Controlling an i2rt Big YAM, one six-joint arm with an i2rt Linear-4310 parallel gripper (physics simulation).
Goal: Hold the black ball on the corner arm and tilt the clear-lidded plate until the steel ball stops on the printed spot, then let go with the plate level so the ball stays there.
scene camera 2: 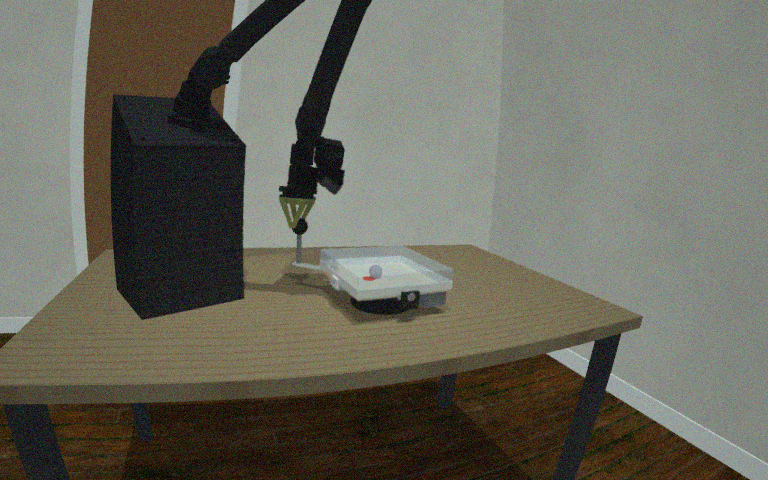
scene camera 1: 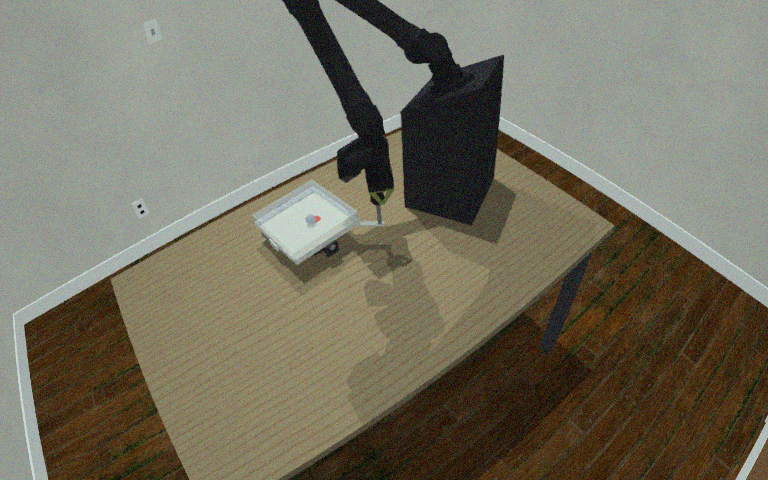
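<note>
The white plate (scene camera 1: pixel 288 240) (scene camera 2: pixel 390 289) with clear walls and lid sits on a dark round base (scene camera 2: pixel 379 305) on the table. The grey steel ball (scene camera 1: pixel 310 219) (scene camera 2: pixel 374 271) is inside, beside the red printed spot (scene camera 1: pixel 317 218) (scene camera 2: pixel 368 278) and partly over it in the views. The corner arm (scene camera 1: pixel 369 223) (scene camera 2: pixel 308 266) runs out from the plate to an upright grey rod (scene camera 2: pixel 299 247) topped by the black ball (scene camera 2: pixel 300 226). My gripper (scene camera 1: pixel 379 201) (scene camera 2: pixel 296 225) is shut on the black ball, pointing down. The plate looks nearly level; a slight tilt is hard to tell.
A tall black pedestal (scene camera 1: pixel 447 152) (scene camera 2: pixel 181 226) carries the arm and stands on the wooden table (scene camera 1: pixel 254 350) (scene camera 2: pixel 271 350), close to the gripper. Walls rise behind the table. The arm's links reach high above the table.
</note>
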